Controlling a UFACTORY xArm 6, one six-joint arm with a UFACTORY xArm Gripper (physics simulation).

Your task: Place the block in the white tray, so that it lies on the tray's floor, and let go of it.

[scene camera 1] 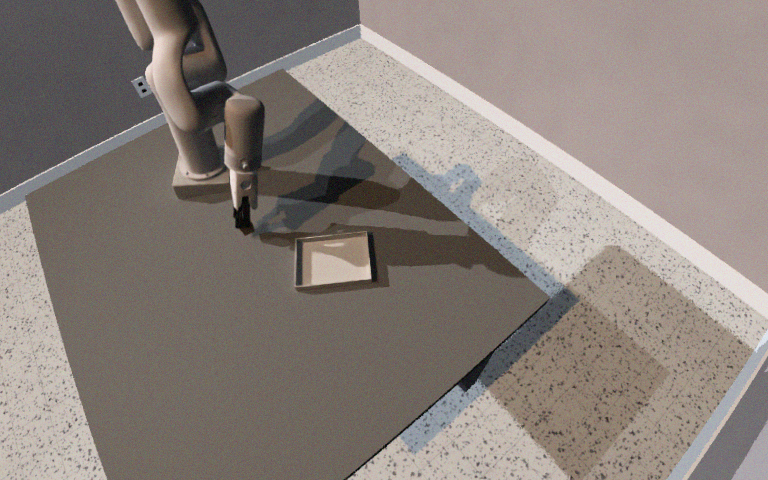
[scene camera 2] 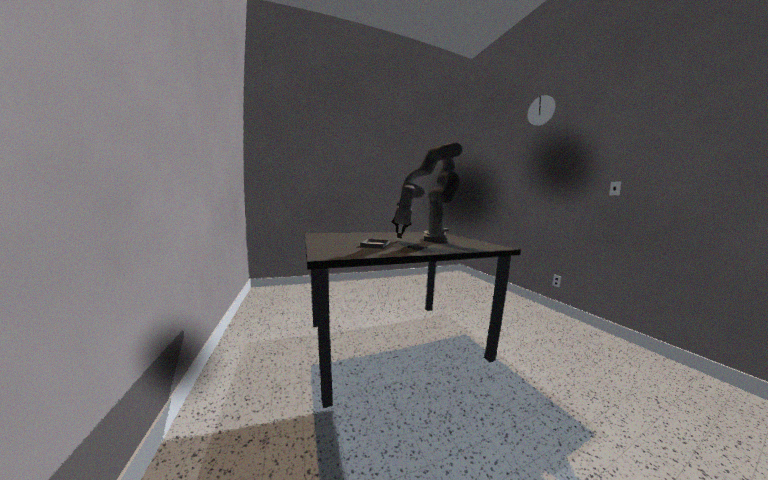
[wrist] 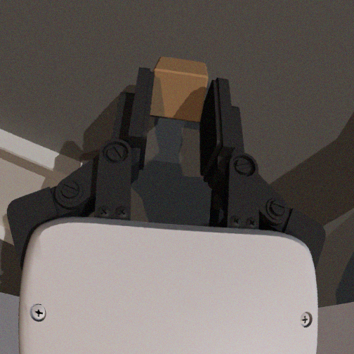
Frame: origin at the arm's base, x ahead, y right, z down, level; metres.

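Seen in the pictures: gripper, between the fingertips: (scene camera 1: pixel 241 222) (scene camera 2: pixel 399 232); arm's base, origin of its link: (scene camera 1: pixel 203 164) (scene camera 2: pixel 435 233).
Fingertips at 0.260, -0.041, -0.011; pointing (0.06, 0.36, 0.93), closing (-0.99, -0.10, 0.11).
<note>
Pixels of each thing's top centre, then the offset from my fingertips to it, as dx, dy, dz. Level surfaces: height alone.
- orange-brown block, centre of its top: (scene camera 1: pixel 243 221) +0.001, -0.005, -0.001
- white tray, centre of its top: (scene camera 1: pixel 332 258) (scene camera 2: pixel 375 241) +0.175, -0.155, +0.033
- brown-grey table, height of its surface: dz +0.053
The orange-brown block (wrist: pixel 179 94) (scene camera 1: pixel 248 230) sits between the fingertips in the wrist view, its sides lined up with the pads. My gripper (wrist: pixel 178 91) (scene camera 1: pixel 242 221) (scene camera 2: pixel 399 234) is shut on it, low over the table. Whether the block's underside touches the table cannot be told. The white tray (scene camera 1: pixel 334 286) (scene camera 2: pixel 373 246) lies to the right of the gripper in scene camera 1, a short distance off, with no object on its lit floor. Part of its rim also shows at the left of the wrist view (wrist: pixel 30 149).
The brown-grey table (scene camera 1: pixel 226 350) (scene camera 2: pixel 339 255) carries the arm's base (scene camera 1: pixel 201 186) behind the gripper. Shadows of the arm fall across the table toward its right edge. A dark wall stands behind the base.
</note>
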